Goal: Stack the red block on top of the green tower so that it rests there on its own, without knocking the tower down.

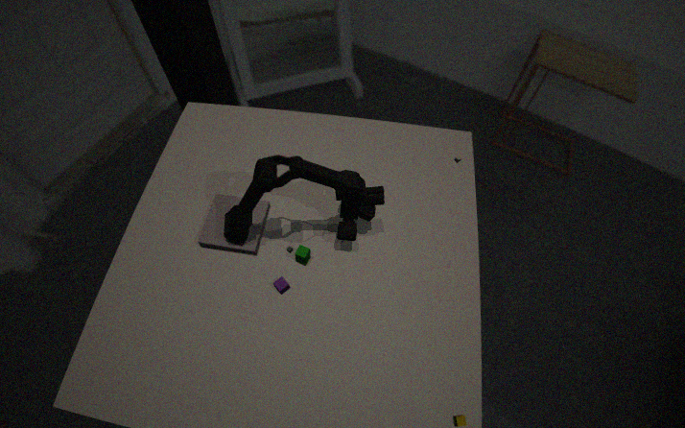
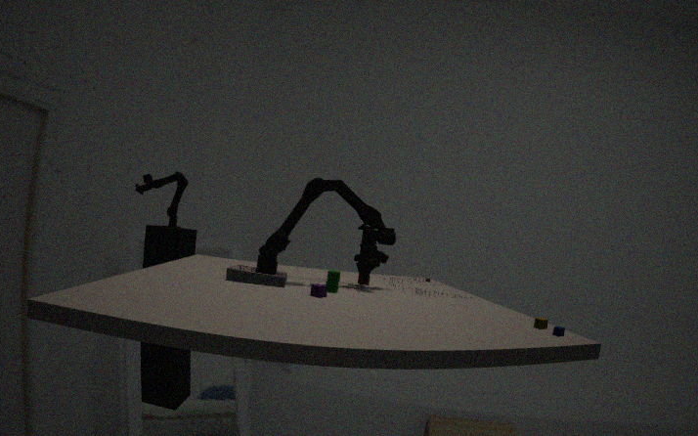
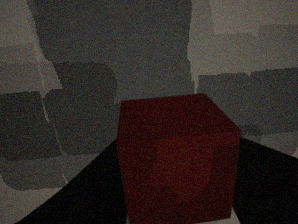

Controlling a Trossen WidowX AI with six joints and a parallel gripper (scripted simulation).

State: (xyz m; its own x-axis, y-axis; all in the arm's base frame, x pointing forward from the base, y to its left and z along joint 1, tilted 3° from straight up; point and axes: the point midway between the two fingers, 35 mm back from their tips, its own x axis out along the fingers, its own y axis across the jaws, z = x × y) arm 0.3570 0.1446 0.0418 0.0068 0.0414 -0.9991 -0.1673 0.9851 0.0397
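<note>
My gripper tip is 170 mm past the grey ball, 140 mm to the left of it and 20 mm above it. The rest, counted from my gripper tip: purple block: 270 mm to the right, 150 mm behind, 10 mm below; yellow block: 530 mm to the right, 470 mm ahead, 10 mm below; red block: 10 mm above.
</note>
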